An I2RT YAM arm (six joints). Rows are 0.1 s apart.
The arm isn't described. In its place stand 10 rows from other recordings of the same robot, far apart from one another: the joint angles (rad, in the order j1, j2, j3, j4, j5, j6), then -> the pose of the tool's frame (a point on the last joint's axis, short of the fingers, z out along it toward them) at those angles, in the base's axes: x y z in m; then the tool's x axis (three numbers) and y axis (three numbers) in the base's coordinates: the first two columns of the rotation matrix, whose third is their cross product.
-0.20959 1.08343 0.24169 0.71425 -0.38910 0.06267 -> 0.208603, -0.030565, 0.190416, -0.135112, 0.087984, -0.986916, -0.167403, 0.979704, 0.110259
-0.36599 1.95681 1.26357 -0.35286 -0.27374 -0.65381 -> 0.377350, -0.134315, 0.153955, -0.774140, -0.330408, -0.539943, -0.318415, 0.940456, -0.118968
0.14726 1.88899 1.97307 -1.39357 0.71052 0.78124 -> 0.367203, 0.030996, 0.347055, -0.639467, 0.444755, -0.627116, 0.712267, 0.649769, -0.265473
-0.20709 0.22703 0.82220 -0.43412 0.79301 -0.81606 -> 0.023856, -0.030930, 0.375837, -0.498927, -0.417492, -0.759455, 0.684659, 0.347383, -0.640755
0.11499 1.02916 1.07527 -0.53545 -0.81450 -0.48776 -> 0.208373, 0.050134, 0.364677, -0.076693, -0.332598, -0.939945, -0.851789, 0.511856, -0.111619
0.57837 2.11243 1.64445 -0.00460 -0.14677 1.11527 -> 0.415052, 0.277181, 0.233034, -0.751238, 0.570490, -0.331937, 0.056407, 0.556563, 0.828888
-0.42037 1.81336 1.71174 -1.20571 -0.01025 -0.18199 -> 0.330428, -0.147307, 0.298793, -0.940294, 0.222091, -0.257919, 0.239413, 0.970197, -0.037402
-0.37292 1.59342 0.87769 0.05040 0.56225 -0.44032 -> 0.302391, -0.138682, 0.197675, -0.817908, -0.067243, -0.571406, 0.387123, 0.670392, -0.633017
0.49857 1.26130 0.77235 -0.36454 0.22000 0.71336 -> 0.228153, 0.115372, 0.220906, -0.723381, 0.333278, -0.604687, 0.175505, 0.935778, 0.305806
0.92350 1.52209 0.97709 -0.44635 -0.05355 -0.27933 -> 0.184058, 0.246641, 0.209817, -0.260541, -0.801209, -0.538686, -0.921810, 0.372316, -0.107917
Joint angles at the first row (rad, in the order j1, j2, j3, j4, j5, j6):
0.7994 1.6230 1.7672 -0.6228 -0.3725 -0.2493
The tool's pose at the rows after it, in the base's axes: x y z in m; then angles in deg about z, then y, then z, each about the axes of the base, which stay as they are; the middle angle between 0 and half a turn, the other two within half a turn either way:
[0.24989 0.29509 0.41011 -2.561 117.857 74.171]
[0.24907 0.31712 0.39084 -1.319 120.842 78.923]
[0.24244 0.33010 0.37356 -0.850 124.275 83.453]
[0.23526 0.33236 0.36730 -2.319 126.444 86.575]
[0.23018 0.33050 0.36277 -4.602 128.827 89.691]
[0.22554 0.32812 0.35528 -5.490 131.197 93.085]
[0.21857 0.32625 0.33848 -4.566 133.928 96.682]
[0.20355 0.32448 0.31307 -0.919 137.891 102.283]
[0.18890 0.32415 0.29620 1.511 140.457 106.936]
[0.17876 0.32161 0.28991 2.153 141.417 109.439]
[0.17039 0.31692 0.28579 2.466 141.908 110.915]
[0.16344 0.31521 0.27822 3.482 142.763 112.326]
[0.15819 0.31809 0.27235 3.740 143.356 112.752]
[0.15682 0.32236 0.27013 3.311 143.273 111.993]
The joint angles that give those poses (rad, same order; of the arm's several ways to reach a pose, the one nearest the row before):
0.8318 1.7183 1.8419 -0.6571 -0.4057 -0.2737
0.8680 1.7836 1.8633 -0.6796 -0.4320 -0.3019
0.8993 1.8172 1.8599 -0.7193 -0.4522 -0.3523
0.9154 1.8202 1.8545 -0.7628 -0.4683 -0.4232
0.9211 1.8206 1.8545 -0.8226 -0.4870 -0.5205
0.9253 1.8191 1.8397 -0.8730 -0.5057 -0.6018
0.9359 1.8080 1.7756 -0.8894 -0.5140 -0.6548
0.9649 1.7893 1.6734 -0.9024 -0.5125 -0.6880
0.9970 1.7756 1.6028 -0.9085 -0.5079 -0.7136
1.0164 1.7557 1.5589 -0.9104 -0.5076 -0.7338
1.0294 1.7286 1.5131 -0.9051 -0.5072 -0.7448
1.0443 1.7161 1.4719 -0.8932 -0.5007 -0.7429
1.0622 1.7180 1.4521 -0.8746 -0.4889 -0.7315
1.0721 1.7260 1.4509 -0.8532 -0.4801 -0.7147

